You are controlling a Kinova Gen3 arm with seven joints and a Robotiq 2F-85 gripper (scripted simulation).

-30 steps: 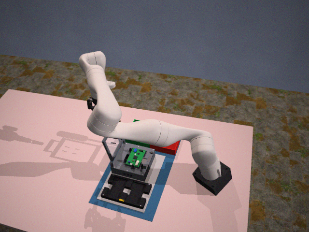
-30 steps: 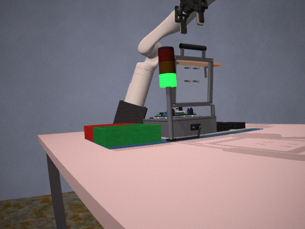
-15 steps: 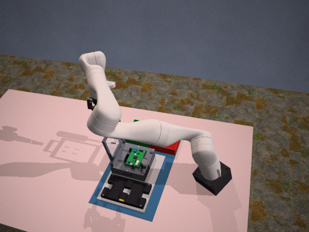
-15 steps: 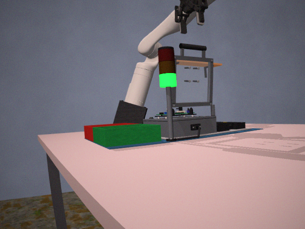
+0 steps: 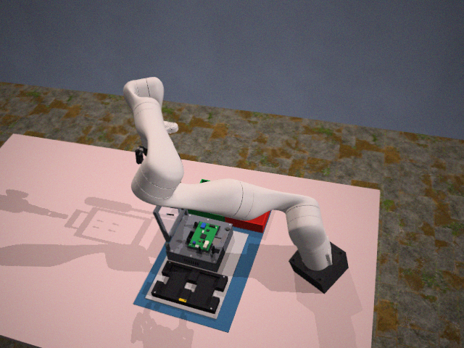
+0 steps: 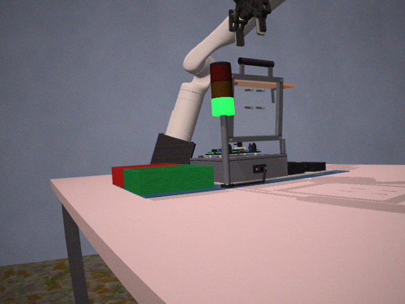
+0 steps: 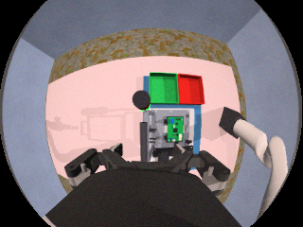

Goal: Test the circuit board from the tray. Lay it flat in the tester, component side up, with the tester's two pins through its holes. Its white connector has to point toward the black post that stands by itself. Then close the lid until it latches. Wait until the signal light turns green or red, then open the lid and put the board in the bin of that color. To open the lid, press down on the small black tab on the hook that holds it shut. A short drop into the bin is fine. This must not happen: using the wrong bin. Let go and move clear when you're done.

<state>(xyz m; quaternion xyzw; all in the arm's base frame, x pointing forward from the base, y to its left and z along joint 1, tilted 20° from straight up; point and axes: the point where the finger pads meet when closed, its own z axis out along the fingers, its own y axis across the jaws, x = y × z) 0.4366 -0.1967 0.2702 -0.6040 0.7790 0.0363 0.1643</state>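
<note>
Now: the green circuit board 260 mm below my hand, 110 mm behind it and 30 mm to the left of it. Round my hand: tester lid 150 mm below; green bin 320 mm below, 180 mm to the right, 110 mm behind; red bin 320 mm below, 260 mm behind, 150 mm to the right.
</note>
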